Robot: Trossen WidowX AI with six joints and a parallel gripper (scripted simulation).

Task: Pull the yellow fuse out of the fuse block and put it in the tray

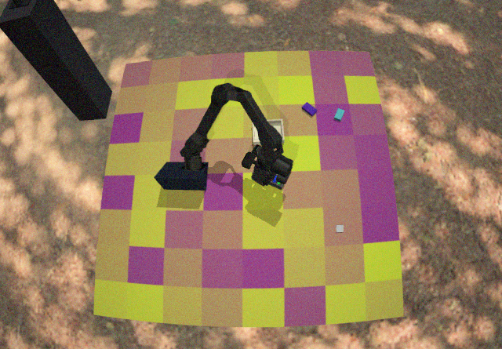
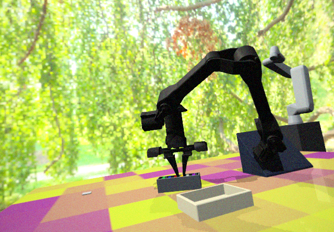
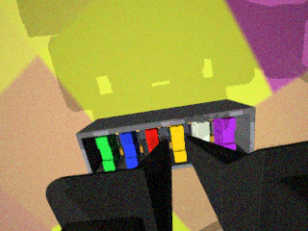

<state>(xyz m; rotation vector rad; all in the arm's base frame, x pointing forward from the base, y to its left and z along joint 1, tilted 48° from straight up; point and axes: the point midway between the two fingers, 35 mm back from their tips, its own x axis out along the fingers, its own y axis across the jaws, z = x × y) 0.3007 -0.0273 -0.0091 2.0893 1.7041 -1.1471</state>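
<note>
Now: gripper tip 1 cm above the yellow fuse. Also, from my gripper tip: purple block (32 cm to the left, 19 cm ahead, 3 cm below); then cream tray (21 cm to the left, 3 cm below); then small pale square (29 cm ahead, 22 cm to the right, 3 cm below).
</note>
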